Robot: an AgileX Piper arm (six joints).
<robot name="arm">
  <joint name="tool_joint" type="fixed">
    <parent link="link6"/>
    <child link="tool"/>
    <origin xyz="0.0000 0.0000 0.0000" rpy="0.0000 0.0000 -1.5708"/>
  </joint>
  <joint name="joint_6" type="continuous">
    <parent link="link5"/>
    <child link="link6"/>
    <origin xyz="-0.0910 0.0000 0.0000" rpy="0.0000 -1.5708 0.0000"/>
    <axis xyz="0 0 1"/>
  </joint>
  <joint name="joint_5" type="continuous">
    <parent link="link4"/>
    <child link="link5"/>
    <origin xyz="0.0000 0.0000 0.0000" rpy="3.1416 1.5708 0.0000"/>
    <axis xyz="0 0 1"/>
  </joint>
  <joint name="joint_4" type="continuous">
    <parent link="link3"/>
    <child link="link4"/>
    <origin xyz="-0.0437 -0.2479 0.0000" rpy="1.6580 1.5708 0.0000"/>
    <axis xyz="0 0 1"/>
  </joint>
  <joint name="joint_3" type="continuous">
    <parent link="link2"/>
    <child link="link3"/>
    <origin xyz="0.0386 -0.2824 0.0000" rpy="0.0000 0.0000 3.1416"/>
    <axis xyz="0 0 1"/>
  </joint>
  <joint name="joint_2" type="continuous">
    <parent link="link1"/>
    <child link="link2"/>
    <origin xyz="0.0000 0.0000 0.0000" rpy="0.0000 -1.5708 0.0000"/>
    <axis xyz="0 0 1"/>
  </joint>
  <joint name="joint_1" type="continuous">
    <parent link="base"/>
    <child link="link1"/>
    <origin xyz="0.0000 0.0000 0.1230" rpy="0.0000 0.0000 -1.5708"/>
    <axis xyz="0 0 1"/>
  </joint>
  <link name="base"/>
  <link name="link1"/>
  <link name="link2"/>
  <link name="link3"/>
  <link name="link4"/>
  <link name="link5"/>
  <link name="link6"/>
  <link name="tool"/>
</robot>
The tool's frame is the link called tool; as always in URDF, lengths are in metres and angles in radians. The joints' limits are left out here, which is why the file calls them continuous.
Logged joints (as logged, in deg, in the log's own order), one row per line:
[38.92 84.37 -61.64 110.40 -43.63 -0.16]
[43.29 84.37 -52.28 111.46 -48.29 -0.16]
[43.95 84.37 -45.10 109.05 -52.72 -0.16]
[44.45 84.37 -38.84 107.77 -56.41 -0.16]
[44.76 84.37 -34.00 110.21 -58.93 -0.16]
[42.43 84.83 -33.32 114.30 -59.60 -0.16]
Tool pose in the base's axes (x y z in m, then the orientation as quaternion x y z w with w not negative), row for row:
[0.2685 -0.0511 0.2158 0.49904 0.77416 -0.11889 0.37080]
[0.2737 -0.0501 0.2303 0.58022 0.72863 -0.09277 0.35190]
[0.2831 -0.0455 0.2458 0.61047 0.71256 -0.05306 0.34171]
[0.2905 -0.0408 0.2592 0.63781 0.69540 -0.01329 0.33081]
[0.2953 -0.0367 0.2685 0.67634 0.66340 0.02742 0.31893]
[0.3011 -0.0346 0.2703 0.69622 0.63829 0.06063 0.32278]
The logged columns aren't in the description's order. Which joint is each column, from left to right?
Columns, left to right: joint_5, joint_2, joint_4, joint_6, joint_3, joint_1.
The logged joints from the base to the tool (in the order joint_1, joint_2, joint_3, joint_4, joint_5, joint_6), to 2 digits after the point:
[-0.16 84.37 -43.63 -61.64 38.92 110.40]
[-0.16 84.37 -48.29 -52.28 43.29 111.46]
[-0.16 84.37 -52.72 -45.10 43.95 109.05]
[-0.16 84.37 -56.41 -38.84 44.45 107.77]
[-0.16 84.37 -58.93 -34.00 44.76 110.21]
[-0.16 84.83 -59.60 -33.32 42.43 114.30]

